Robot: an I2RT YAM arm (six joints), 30 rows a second.
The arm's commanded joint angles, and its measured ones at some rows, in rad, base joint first. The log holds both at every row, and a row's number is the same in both.
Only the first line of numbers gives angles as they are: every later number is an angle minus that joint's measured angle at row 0.
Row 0, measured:
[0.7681, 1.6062, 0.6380, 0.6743, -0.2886, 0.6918]
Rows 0 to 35, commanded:
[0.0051, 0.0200, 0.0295, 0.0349, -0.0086, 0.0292]
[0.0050, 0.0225, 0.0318, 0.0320, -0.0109, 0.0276]
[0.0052, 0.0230, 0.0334, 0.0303, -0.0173, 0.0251]
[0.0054, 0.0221, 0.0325, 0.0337, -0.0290, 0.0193]
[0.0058, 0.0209, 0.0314, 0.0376, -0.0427, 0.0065]
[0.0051, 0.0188, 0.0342, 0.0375, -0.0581, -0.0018]
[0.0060, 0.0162, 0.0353, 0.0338, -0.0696, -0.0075]
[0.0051, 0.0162, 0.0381, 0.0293, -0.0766, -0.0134]
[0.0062, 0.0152, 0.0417, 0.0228, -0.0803, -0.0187]
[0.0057, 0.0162, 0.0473, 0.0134, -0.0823, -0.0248]
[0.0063, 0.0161, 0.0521, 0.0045, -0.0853, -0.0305]
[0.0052, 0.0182, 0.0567, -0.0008, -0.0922, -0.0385]
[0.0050, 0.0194, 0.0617, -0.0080, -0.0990, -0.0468]
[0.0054, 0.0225, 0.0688, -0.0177, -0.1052, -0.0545]
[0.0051, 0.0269, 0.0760, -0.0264, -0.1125, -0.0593]
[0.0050, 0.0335, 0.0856, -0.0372, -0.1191, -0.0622]
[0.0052, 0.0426, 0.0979, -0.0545, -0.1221, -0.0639]
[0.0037, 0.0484, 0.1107, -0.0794, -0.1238, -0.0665]
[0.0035, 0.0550, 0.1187, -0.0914, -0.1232, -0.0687]
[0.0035, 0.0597, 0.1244, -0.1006, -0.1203, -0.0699]
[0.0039, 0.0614, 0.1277, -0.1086, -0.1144, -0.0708]
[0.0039, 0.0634, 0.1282, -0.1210, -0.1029, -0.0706]
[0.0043, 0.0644, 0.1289, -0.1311, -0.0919, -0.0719]
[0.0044, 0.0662, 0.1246, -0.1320, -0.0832, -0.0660]
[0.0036, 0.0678, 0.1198, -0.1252, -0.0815, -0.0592]
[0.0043, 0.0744, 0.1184, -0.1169, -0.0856, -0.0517]
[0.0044, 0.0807, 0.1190, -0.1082, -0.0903, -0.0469]
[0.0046, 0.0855, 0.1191, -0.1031, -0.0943, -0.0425]
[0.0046, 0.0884, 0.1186, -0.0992, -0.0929, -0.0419]
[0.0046, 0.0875, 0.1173, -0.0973, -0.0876, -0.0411]
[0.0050, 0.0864, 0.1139, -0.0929, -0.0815, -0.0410]
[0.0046, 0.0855, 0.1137, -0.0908, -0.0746, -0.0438]
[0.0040, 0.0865, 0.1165, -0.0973, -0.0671, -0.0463]
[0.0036, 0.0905, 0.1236, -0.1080, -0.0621, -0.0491]
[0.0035, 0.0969, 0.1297, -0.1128, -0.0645, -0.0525]
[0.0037, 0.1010, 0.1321, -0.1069, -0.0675, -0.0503]
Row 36, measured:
[0.0000, 0.0786, 0.1095, -0.1069, -0.0889, -0.0515]
